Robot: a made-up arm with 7 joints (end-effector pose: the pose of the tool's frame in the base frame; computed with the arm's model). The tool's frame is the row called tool. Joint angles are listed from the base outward.
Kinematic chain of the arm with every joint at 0, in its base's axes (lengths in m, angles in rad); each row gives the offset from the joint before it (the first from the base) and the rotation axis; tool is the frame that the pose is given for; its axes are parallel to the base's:
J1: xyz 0 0 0.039 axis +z
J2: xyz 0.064 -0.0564 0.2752 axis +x
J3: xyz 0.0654 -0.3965 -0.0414 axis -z
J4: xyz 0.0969 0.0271 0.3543 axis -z
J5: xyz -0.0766 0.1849 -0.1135 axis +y
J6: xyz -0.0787 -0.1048 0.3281 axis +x
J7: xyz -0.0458 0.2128 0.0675 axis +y
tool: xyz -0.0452 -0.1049 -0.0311
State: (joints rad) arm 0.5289 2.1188 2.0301 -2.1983 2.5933 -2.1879 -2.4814
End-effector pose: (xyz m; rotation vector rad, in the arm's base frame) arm 0.1082 0.1843 -0.0696 -1.9406 0.5487 -0.5223
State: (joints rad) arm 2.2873 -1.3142 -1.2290 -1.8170 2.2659 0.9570 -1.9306
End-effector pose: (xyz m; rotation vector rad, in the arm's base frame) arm 0.2494 -0.0254 0.6756 1.0893 0.4932 -1.2911
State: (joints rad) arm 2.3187 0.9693 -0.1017 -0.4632 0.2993 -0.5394 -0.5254
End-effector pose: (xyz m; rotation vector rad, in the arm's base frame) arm 0.4607 0.4454 0.3788 1.1387 0.2463 2.6414
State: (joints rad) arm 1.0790 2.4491 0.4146 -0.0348 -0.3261 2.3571 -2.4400
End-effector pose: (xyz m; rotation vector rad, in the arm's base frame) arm 0.0903 -0.0776 -0.3097 -0.8183 1.6682 -2.4504
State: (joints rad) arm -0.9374 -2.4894 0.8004 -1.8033 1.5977 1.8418 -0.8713
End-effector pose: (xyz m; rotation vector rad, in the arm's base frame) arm 0.4129 -0.1617 0.1387 -2.3072 0.3176 -1.5845
